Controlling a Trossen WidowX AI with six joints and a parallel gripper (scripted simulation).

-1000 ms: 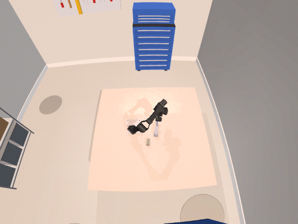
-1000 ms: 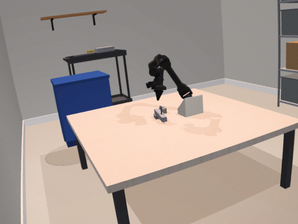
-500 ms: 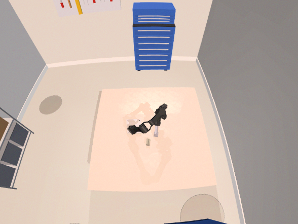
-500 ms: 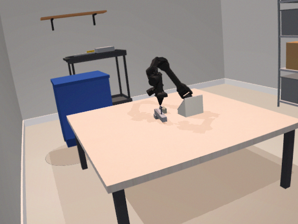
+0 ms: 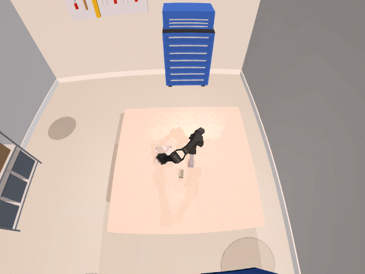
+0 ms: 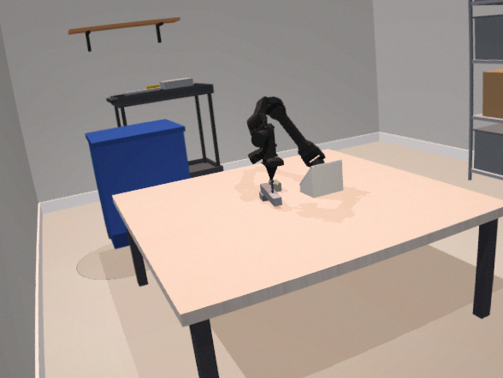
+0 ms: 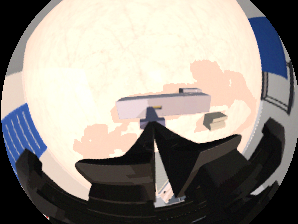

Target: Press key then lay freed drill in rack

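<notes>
The dark key is 3 cm below my gripper tip. The rest, counted from my gripper tip: yellow drill: 1 cm behind, 6 cm to the right, 7 cm below.
</notes>
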